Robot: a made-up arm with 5 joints. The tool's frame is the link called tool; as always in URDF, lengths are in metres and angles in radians. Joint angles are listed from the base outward.
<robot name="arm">
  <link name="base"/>
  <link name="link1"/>
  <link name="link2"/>
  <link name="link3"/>
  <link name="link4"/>
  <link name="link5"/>
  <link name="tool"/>
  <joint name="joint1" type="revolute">
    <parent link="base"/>
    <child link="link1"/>
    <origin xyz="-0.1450 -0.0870 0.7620"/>
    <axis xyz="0 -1 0"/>
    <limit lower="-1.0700" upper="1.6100"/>
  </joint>
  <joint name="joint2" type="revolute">
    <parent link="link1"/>
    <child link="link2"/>
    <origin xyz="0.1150 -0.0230 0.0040"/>
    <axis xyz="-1 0 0"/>
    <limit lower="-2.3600" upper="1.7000"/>
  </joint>
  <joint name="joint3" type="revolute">
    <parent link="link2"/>
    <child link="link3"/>
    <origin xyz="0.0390 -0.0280 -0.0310"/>
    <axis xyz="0 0 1"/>
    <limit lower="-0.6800" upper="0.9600"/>
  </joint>
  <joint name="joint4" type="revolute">
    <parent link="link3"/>
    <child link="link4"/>
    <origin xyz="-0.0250 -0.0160 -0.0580"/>
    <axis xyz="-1 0 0"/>
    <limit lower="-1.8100" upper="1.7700"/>
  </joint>
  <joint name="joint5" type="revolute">
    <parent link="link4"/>
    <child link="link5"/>
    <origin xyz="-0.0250 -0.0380 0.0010"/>
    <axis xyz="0 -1 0"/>
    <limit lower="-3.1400" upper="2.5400"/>
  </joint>
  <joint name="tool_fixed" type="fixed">
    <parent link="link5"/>
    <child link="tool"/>
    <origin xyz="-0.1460 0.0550 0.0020" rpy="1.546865 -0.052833 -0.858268"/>
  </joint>
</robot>
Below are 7 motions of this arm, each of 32 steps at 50 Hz.
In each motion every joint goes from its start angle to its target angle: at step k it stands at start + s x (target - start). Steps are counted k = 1, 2, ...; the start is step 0. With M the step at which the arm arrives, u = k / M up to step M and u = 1 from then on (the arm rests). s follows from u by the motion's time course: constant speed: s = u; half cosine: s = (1 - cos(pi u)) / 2; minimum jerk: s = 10 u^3 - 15 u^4 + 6 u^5.
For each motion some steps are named. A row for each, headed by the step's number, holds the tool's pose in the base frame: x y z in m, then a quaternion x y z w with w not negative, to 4 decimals.
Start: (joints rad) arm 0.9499 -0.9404 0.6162 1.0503 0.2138
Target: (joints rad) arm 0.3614 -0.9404 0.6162 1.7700 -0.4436
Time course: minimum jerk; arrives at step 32
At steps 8, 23, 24, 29, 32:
8: 0.0103 -0.1143 0.6483 0.5756 -0.6399 0.3577 0.3623
23: -0.0983 -0.0832 0.6205 0.3984 -0.6218 0.0304 0.6735
24: -0.1022 -0.0802 0.6205 0.3864 -0.6181 0.0152 0.6844
29: -0.1119 -0.0715 0.6208 0.3526 -0.6072 -0.0252 0.7116
32: -0.1126 -0.0708 0.6208 0.3500 -0.6064 -0.0281 0.7134

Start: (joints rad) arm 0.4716 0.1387 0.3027 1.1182 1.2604
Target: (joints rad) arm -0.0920 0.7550 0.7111 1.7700 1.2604
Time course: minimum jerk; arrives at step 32
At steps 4, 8, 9, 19, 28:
4: 0.0048 -0.3161 0.6913 0.2584 -0.4849 0.6612 0.5107
8: -0.0001 -0.3271 0.7043 0.2385 -0.4382 0.6800 0.5372
9: -0.0017 -0.3310 0.7099 0.2306 -0.4185 0.6875 0.5468
19: 0.0090 -0.3446 0.7982 0.1291 -0.0906 0.7843 0.5999
28: 0.0419 -0.3170 0.8330 0.0876 0.1070 0.8247 0.5485

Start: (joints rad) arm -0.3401 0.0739 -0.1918 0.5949 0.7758
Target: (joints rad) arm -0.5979 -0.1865 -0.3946 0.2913 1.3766
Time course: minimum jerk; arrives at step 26
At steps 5, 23, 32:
5: -0.2128 -0.1754 0.5984 0.4537 -0.4403 0.0133 0.7747
23: -0.2203 -0.1024 0.5377 0.5296 -0.5897 -0.0358 0.6087
32: -0.2202 -0.1013 0.5371 0.5292 -0.5921 -0.0364 0.6066

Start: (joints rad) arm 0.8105 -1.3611 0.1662 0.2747 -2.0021
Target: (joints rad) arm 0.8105 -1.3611 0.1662 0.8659 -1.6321
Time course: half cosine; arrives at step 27
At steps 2, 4, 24, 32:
2: -0.0507 -0.1411 0.8928 0.5233 0.3834 -0.1477 0.7465
4: -0.0542 -0.1401 0.8929 0.5280 0.3733 -0.1560 0.7467
24: -0.1277 -0.0908 0.8831 0.5914 0.1026 -0.3085 0.7380
32: -0.1296 -0.0885 0.8823 0.5919 0.0928 -0.3121 0.7373

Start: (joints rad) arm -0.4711 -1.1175 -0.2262 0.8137 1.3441
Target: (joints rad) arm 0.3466 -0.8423 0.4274 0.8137 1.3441
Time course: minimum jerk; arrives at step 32
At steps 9, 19, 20, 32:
9: -0.1619 0.0069 0.5577 0.6797 -0.6150 -0.0886 0.3898
19: -0.0333 -0.0404 0.5354 0.7017 -0.6447 0.2348 0.1920
20: -0.0190 -0.0451 0.5384 0.6974 -0.6424 0.2668 0.1725
32: 0.0529 -0.0689 0.5704 0.6577 -0.6154 0.4279 0.0756

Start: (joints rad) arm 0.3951 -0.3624 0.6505 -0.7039 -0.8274
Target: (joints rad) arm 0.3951 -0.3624 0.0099 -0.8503 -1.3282
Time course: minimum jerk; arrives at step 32
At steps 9, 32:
9: -0.0541 -0.2726 0.7484 0.7330 0.3142 -0.1102 0.5931
32: -0.0674 -0.2485 0.7629 0.7317 0.3946 -0.2648 0.4886

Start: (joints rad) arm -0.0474 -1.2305 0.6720 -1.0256 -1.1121
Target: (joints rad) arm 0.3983 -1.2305 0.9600 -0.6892 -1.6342
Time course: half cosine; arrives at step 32
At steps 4, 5, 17, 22, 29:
4: -0.0058 -0.1704 0.5803 0.7578 0.6271 0.0866 0.1580
5: -0.0020 -0.1711 0.5827 0.7543 0.6276 0.0932 0.1686
17: 0.0665 -0.1821 0.6634 0.6468 0.6006 0.2252 0.4125
22: 0.0817 -0.1830 0.7107 0.5829 0.5635 0.2697 0.5195
29: 0.0851 -0.1816 0.7537 0.5222 0.5190 0.2985 0.6073

